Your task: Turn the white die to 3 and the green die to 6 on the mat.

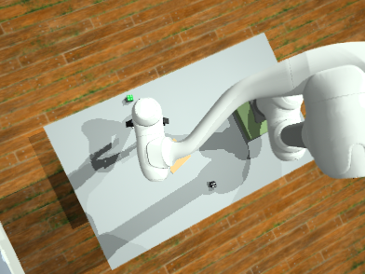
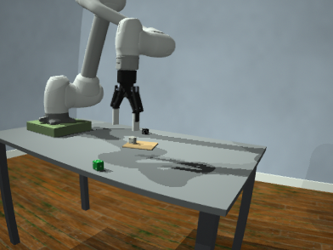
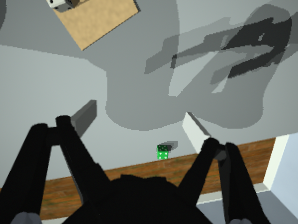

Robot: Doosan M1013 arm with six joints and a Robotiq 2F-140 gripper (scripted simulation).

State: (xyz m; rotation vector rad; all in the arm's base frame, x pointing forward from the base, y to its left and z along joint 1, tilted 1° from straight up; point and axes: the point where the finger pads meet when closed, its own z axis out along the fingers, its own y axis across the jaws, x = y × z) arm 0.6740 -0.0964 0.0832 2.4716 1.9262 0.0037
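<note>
My gripper is now 4 cm short of the green die, 18 cm to the left of it and 12 cm above it. Round my hand: white die 13 cm behind, 19 cm to the left, 11 cm below; then black die 24 cm behind, 43 cm to the left, 12 cm below; then tan mat 8 cm behind, 20 cm to the left, 13 cm below.
</note>
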